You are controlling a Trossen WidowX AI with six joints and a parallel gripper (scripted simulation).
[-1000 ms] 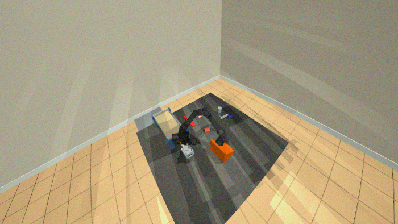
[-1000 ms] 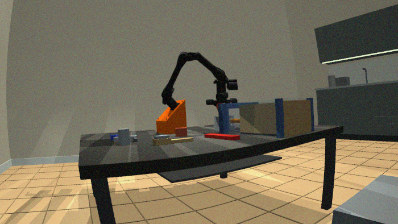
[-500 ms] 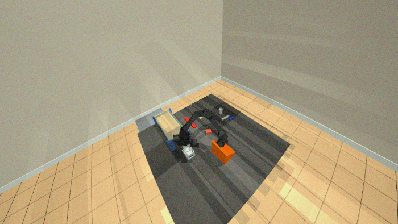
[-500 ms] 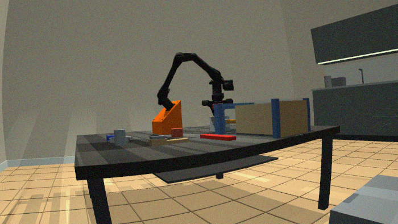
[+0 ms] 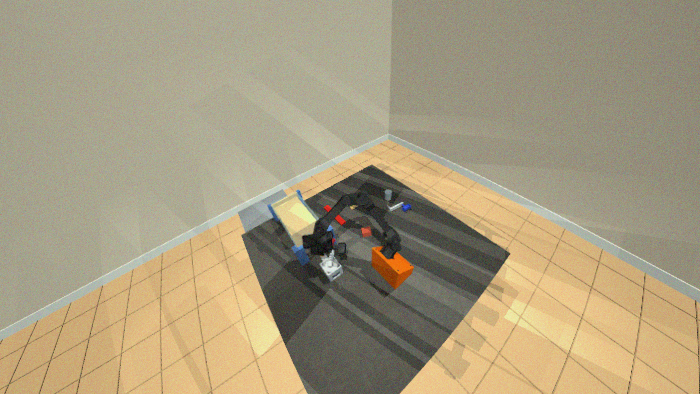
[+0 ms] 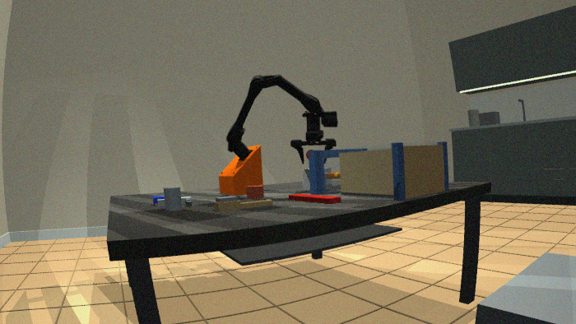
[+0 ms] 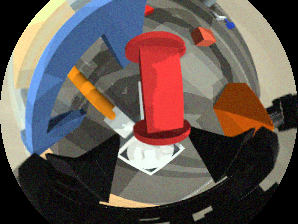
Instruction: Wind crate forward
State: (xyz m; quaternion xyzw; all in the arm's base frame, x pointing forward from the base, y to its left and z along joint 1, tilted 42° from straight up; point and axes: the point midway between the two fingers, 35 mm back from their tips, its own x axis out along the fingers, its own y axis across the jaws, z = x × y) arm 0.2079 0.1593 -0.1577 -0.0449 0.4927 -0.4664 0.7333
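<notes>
Right now the grey winch is 8 cm below my gripper tip, 5 cm behind it and 2 cm to the left of it. Round my gripper tip: wooden-handled tool 44 cm to the right, 31 cm ahead, 9 cm below; clear-panelled cubby 37 cm ahead, 4 cm to the left; flat red bar 33 cm ahead, 21 cm to the right, 10 cm below.
</notes>
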